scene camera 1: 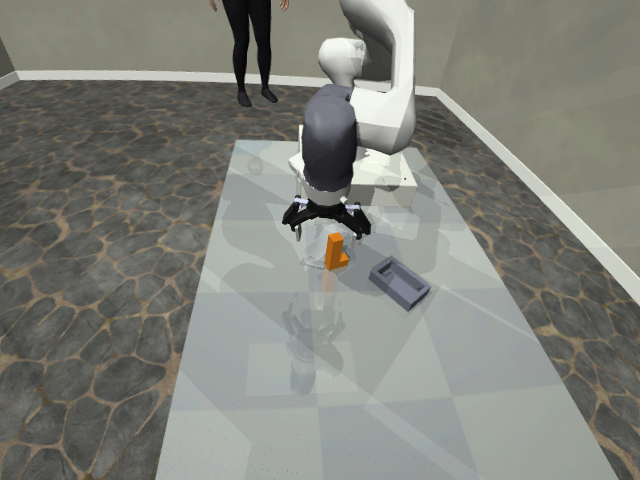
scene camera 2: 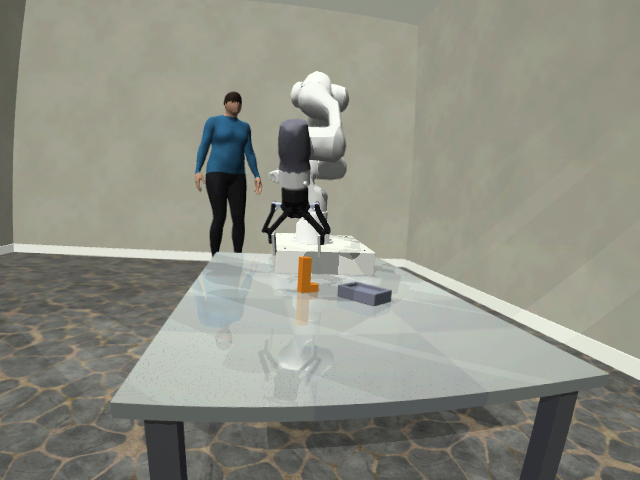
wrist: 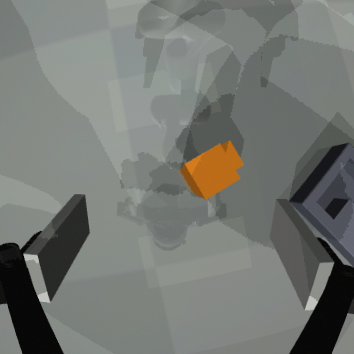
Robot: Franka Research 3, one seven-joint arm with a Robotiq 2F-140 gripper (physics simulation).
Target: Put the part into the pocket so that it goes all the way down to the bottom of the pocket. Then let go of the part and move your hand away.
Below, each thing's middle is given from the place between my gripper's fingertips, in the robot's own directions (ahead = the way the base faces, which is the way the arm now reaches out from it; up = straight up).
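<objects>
From my hand, the orange L-shaped part [wrist: 214, 169] is 40 mm to the left, 40 mm behind and 70 mm below, and going by their middles, the orange L-shaped part is the nearest to my hand of the things named here. The grey pocket block [scene camera 1: 403, 286], counted from my hand too, is 210 mm to the left, 30 mm ahead and 110 mm below.
</objects>
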